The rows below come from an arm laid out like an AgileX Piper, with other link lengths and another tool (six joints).
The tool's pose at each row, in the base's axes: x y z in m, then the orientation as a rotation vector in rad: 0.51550 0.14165 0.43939 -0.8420 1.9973 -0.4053; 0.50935 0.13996 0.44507 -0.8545 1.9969 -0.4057; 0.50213 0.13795 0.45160 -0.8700 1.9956 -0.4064; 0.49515 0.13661 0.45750 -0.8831 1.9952 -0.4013; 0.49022 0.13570 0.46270 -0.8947 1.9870 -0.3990; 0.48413 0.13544 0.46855 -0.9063 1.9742 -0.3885; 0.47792 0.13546 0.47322 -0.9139 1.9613 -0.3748; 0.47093 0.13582 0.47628 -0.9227 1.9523 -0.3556; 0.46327 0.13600 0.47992 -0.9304 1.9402 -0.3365; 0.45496 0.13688 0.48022 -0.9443 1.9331 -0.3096; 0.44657 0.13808 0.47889 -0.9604 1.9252 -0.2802; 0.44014 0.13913 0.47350 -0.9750 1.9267 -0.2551
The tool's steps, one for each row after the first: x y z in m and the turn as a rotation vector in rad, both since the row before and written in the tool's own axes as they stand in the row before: -0.00011 -0.00198 -0.00831 -0.0053 0.0009 -0.0090; 0.00000 -0.00222 -0.00969 -0.0062 0.0005 -0.0113; -0.00015 -0.00142 -0.00913 -0.0090 -0.0011 -0.0073; -0.00075 -0.00152 -0.00702 -0.0038 -0.0069 -0.0087; -0.00126 -0.00093 -0.00830 -0.0071 -0.0141 -0.0065; -0.00082 0.00006 -0.00773 -0.0072 -0.0159 -0.0025; 0.00004 0.00162 -0.00746 -0.0126 -0.0144 -0.0005; -0.00010 0.00157 -0.00834 -0.0110 -0.0171 -0.0005; 0.00153 0.00434 -0.00698 -0.0206 -0.0149 -0.0006; 0.00225 0.00564 -0.00606 -0.0231 -0.0160 -0.0013; 0.00437 0.00690 -0.00219 -0.0230 -0.0062 0.0003
